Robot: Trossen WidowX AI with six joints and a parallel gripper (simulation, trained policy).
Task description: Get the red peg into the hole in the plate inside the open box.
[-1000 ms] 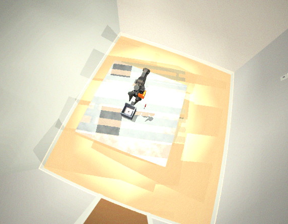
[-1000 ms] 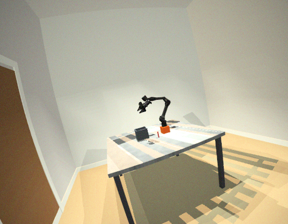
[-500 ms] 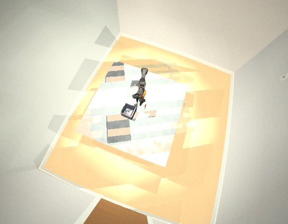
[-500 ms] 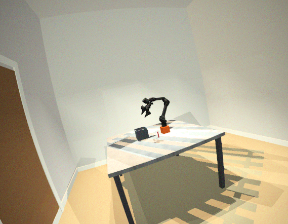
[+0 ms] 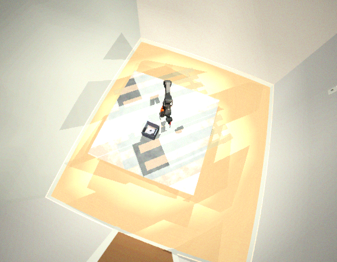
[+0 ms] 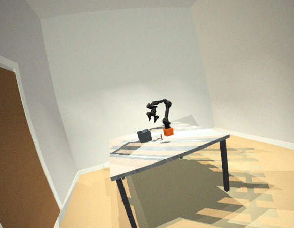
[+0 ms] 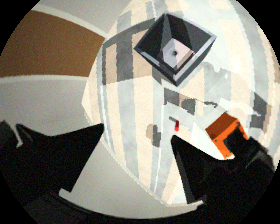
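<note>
Now: the red peg 220 mm below my gripper tip, 80 mm behind it and 20 mm to the left of it. The rest, counted from my gripper tip: pale plate (210 mm below, 170 mm to the right, 100 mm ahead).
</note>
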